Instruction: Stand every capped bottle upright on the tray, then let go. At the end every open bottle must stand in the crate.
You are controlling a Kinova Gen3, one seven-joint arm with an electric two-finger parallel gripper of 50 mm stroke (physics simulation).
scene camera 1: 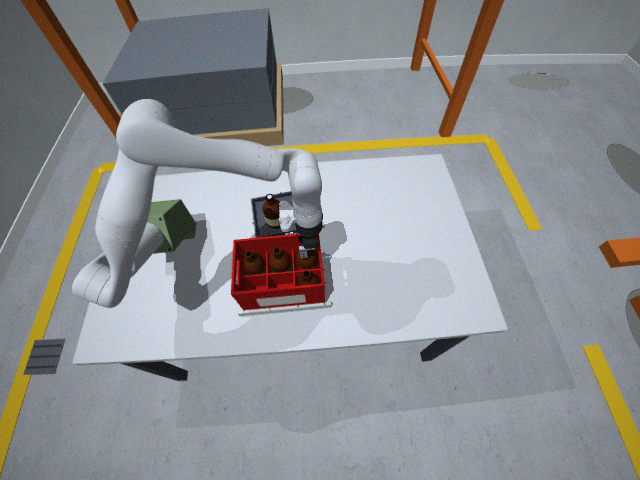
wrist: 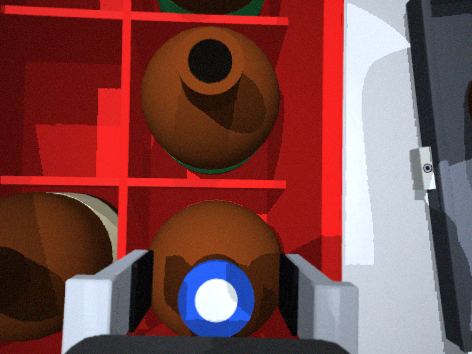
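Pixels of known places: gripper, fingertip midpoint: point(scene camera 1: 303, 248) point(wrist: 216, 279); arm's base, origin of the base link: point(scene camera 1: 149, 235).
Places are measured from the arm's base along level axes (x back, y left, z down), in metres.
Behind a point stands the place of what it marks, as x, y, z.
The red crate point(scene camera 1: 316, 296) {-0.514, -0.230, 0.106} point(wrist: 332, 125) {-0.433, -0.046, 0.022} stands on the table. A brown bottle with a blue cap, white on top point(wrist: 216, 298) {-0.496, -0.088, 0.035}, stands in its back-right compartment; scene camera 1 shows its shoulder point(scene camera 1: 307, 261) {-0.500, -0.123, 0.042}. My gripper point(scene camera 1: 303, 252) {-0.491, -0.088, 0.045} point(wrist: 216, 279) {-0.491, -0.088, 0.045} is open and empty, with its fingers on either side of this bottle's neck, apart from it. Open brown bottles stand in the back-left point(scene camera 1: 253, 264) {-0.324, -0.108, 0.074}, back-middle point(scene camera 1: 279, 260) {-0.409, -0.106, 0.071} point(wrist: 210, 120) {-0.423, -0.090, 0.071} and front-right point(scene camera 1: 308, 279) {-0.495, -0.193, 0.052} point(wrist: 45, 260) {-0.486, -0.164, 0.072} compartments. A brown bottle with a cream label point(scene camera 1: 270, 208) {-0.387, 0.112, 0.077} stands upright on the dark tray point(scene camera 1: 254, 217) {-0.310, 0.150, 0.172} point(wrist: 452, 135) {-0.415, 0.088, 0.192}; its top is pale.
The tray lies just behind the crate, partly hidden by the arm. Crate dividers point(wrist: 210, 183) {-0.451, -0.090, 0.103} and the crate's back wall are close to the fingers. A green block point(scene camera 1: 178, 224) {-0.067, 0.071, 0.054} is at the table's left by the arm. A large grey box point(scene camera 1: 196, 49) stands behind the table.
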